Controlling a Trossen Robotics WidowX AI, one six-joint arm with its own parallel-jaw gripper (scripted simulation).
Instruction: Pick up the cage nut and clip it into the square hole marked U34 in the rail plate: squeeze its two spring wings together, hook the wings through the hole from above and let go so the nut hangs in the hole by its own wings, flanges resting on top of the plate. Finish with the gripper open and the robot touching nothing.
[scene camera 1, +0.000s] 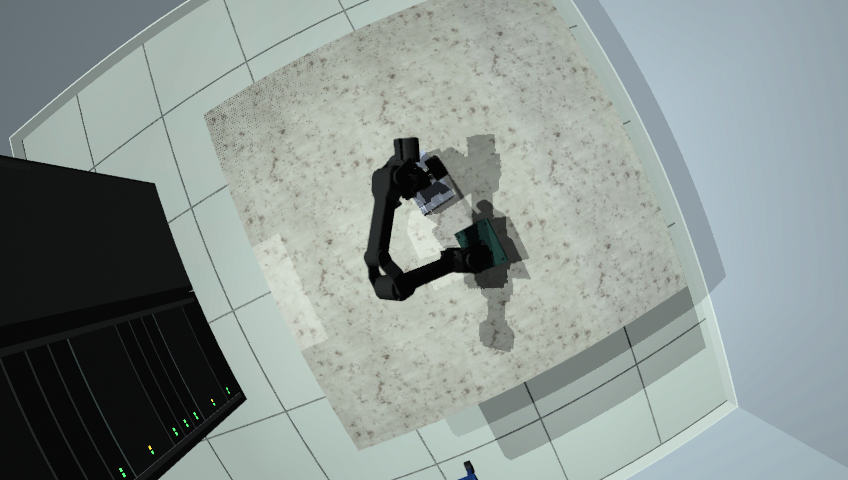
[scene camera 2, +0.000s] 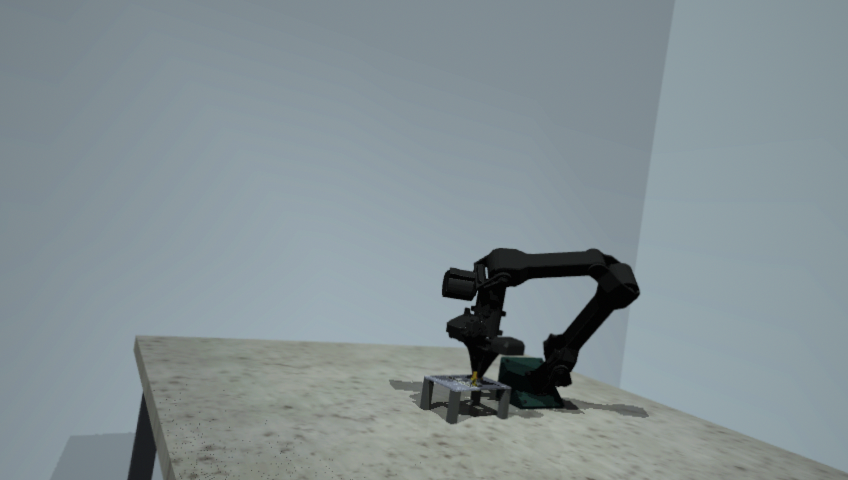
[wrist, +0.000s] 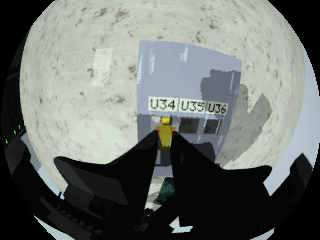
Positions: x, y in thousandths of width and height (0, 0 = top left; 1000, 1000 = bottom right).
I see my gripper (scene camera 2: 563, 784).
My gripper shows as well in the wrist view (wrist: 514, 565).
